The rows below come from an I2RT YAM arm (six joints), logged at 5 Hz.
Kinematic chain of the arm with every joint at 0, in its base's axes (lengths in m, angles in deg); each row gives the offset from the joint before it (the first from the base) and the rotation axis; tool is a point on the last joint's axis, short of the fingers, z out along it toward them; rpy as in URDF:
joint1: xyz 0 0 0.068 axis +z
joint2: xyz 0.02 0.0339 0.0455 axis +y
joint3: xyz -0.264 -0.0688 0 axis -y
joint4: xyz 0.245 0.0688 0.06 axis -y
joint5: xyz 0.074 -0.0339 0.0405 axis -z
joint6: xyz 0.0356 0 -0.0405 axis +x
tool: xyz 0 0 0 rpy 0 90 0
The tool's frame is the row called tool.
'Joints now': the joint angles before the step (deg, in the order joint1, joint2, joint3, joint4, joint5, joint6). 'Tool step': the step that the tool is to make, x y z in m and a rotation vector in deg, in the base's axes. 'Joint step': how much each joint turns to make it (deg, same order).
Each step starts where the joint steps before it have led.
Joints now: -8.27 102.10 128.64 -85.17 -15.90 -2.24
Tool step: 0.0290 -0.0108 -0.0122 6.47 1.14 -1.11
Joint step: -1.58 6.60 5.44 -0.05 -5.58 2.92
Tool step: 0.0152 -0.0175 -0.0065 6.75 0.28 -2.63
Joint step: -2.76 4.16 3.91 0.10 -5.74 3.49
